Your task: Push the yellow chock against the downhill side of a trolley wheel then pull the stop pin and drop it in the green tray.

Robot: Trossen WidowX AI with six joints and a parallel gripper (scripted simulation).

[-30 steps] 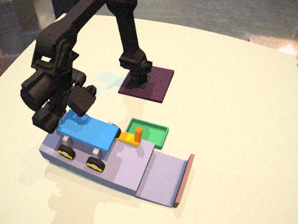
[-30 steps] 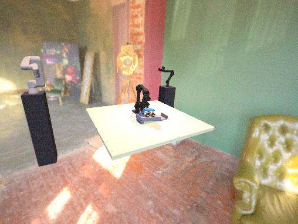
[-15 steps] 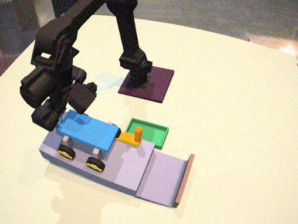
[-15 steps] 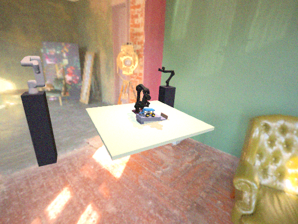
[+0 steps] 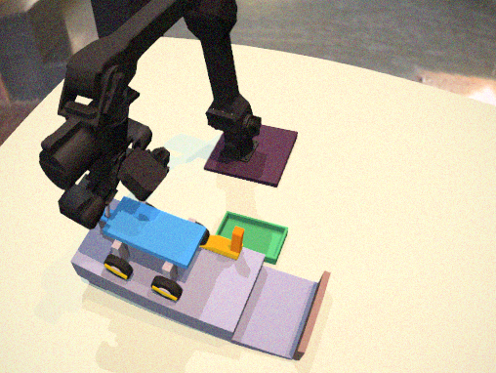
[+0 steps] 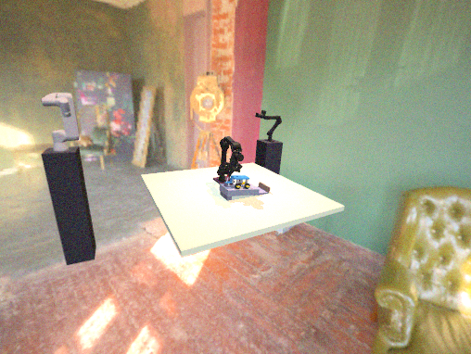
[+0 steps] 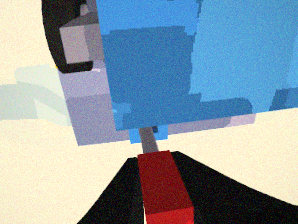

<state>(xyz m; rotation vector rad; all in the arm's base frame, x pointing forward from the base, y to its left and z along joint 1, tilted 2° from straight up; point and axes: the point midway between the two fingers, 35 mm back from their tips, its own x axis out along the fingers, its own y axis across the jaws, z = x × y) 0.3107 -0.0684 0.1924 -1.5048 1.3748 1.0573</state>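
Right now the green tray is 120 mm behind my gripper tip, 190 mm to the left of it and 170 mm below it. The rest, counted from my gripper tip: ramp (20 mm ahead, 100 mm to the left, 110 mm below); then red-headed stop pin (right at my gripper tip); then trolley (20 mm ahead, 90 mm to the left, 50 mm below).
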